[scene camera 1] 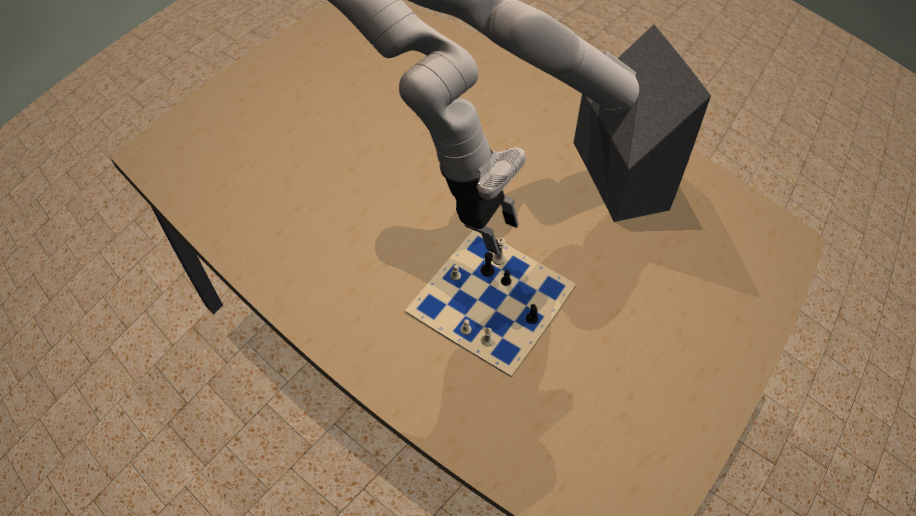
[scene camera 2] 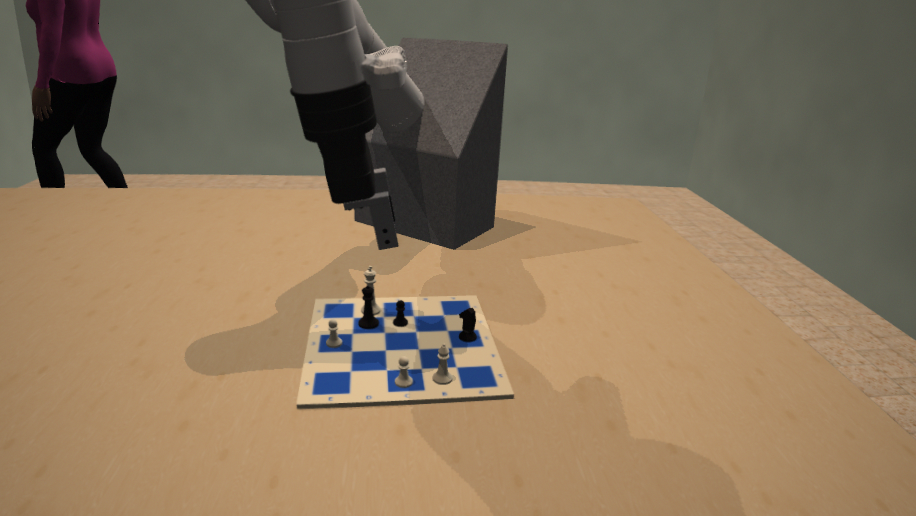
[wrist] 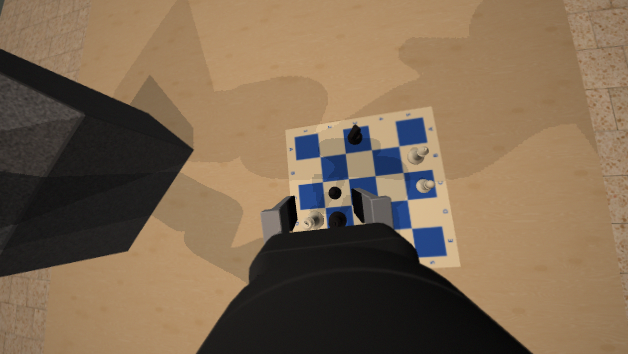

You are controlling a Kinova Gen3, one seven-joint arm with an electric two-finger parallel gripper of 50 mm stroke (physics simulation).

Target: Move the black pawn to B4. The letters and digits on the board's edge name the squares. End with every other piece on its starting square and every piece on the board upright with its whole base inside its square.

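Pixels of known places: gripper, fingertip midpoint: (scene camera 1: 503, 237) (scene camera 2: 387, 233) (wrist: 324, 204); arm's base at its link origin: (scene camera 1: 620, 92) (scene camera 2: 400, 109).
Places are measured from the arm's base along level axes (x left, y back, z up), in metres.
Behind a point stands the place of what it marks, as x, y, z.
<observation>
The black pawn (scene camera 1: 506, 278) @(-0.130, -0.355, -0.193) (scene camera 2: 400, 313) @(-0.132, -0.356, -0.191) (wrist: 334, 193) @(-0.133, -0.353, -0.176) stands upright on cream square C2. Blue square B4 (scene camera 1: 498, 321) @(-0.122, -0.434, -0.207) (scene camera 2: 428, 360) @(-0.130, -0.439, -0.207) (wrist: 387, 161) @(-0.119, -0.439, -0.207) of the board (scene camera 1: 413, 311) @(-0.266, -0.459, -0.206) (scene camera 2: 410, 402) @(-0.174, -0.496, -0.210) (wrist: 452, 250) @(-0.259, -0.462, -0.207) holds no piece. My gripper (scene camera 1: 503, 237) @(-0.145, -0.348, -0.088) (scene camera 2: 386, 238) @(-0.145, -0.348, -0.088) (wrist: 324, 204) @(-0.145, -0.348, -0.088) is open and empty, tilted, and hangs above the board's rank-1 side, well above the pawn. In the wrist view its fingers straddle the line of sight to the white king (wrist: 313, 220) @(-0.154, -0.317, -0.162) on D1 and the tall black piece (wrist: 337, 220) @(-0.166, -0.345, -0.158) on D2, with the pawn just past them.
The black knight (scene camera 1: 532, 314) @(-0.068, -0.419, -0.181) (scene camera 2: 467, 324) @(-0.070, -0.415, -0.186) (wrist: 355, 135) @(-0.072, -0.411, -0.181) stands on A3, a white pawn (scene camera 1: 455, 272) @(-0.217, -0.373, -0.187) (scene camera 2: 333, 333) @(-0.219, -0.372, -0.191) on E3, another white pawn (scene camera 1: 466, 327) @(-0.169, -0.469, -0.192) (scene camera 2: 403, 372) @(-0.172, -0.470, -0.191) (wrist: 425, 185) @(-0.169, -0.462, -0.185) on C5, and the white bishop (scene camera 1: 487, 337) @(-0.129, -0.480, -0.187) (scene camera 2: 442, 365) @(-0.132, -0.479, -0.187) (wrist: 417, 155) @(-0.130, -0.472, -0.187) on B5. A dark pedestal (scene camera 1: 653, 141) @(0.075, -0.119, 0.002) (scene camera 2: 474, 147) @(0.082, -0.127, -0.046) stands behind the board.
</observation>
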